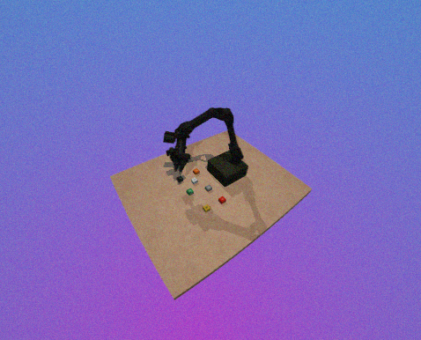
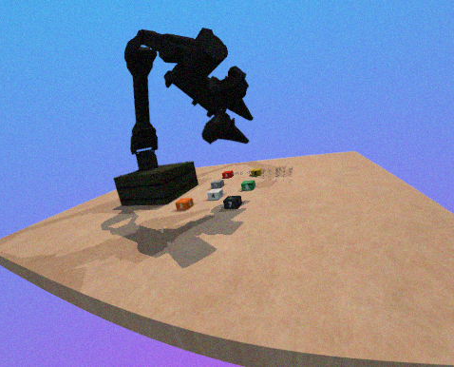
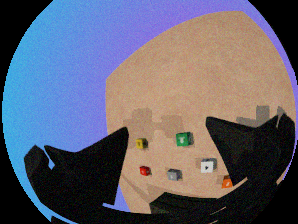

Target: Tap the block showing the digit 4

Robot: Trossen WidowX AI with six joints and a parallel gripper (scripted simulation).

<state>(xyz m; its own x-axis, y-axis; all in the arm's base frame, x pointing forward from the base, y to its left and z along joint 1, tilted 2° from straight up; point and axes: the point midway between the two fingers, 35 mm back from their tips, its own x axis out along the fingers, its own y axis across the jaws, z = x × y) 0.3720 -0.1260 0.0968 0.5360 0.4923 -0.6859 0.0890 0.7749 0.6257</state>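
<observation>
My gripper tip is now 12 cm past the light grey block and 15 cm above it. Also, from my gripper tip: orange block 18 cm behind, 6 cm to the right, 15 cm below; then green block 4 cm behind, 6 cm to the left, 15 cm below; then black block 5 cm behind, 7 cm to the right, 15 cm below.
</observation>
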